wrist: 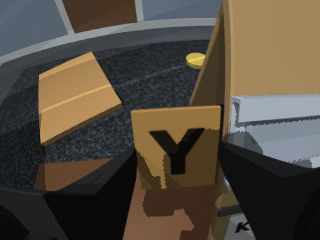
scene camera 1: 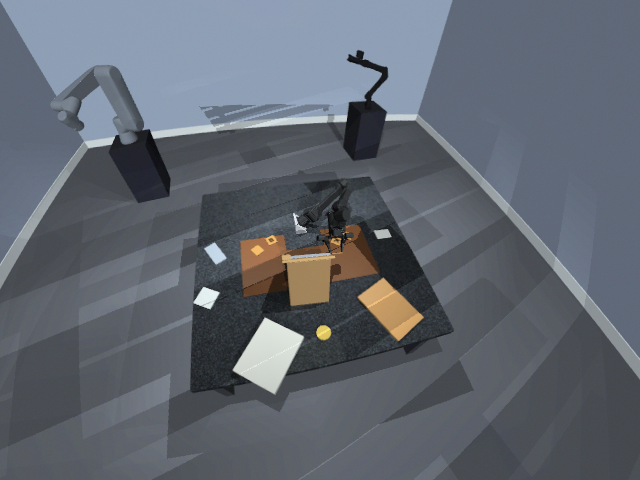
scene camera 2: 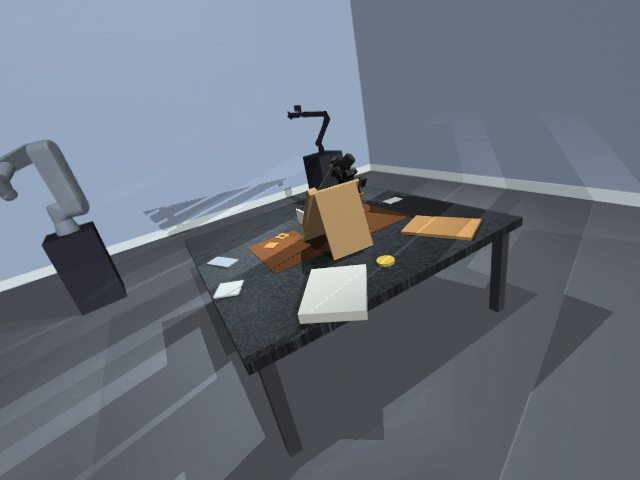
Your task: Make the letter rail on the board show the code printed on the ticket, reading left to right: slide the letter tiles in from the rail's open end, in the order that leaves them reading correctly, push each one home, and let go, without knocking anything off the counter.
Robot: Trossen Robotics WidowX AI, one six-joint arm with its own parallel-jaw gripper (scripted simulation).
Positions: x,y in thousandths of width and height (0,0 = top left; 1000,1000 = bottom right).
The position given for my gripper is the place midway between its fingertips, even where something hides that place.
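Observation:
Visible: my gripper (wrist: 555,627). The white box (scene camera 2: 526,614) (scene camera 1: 415,755) can be seen too; the wrist view does not show the white box, hidden by the tan a-frame board. The flat tan slab (scene camera 1: 616,651) (wrist: 223,398) (scene camera 2: 673,472) is visible. Also visible is the tan a-frame board (scene camera 1: 482,574).

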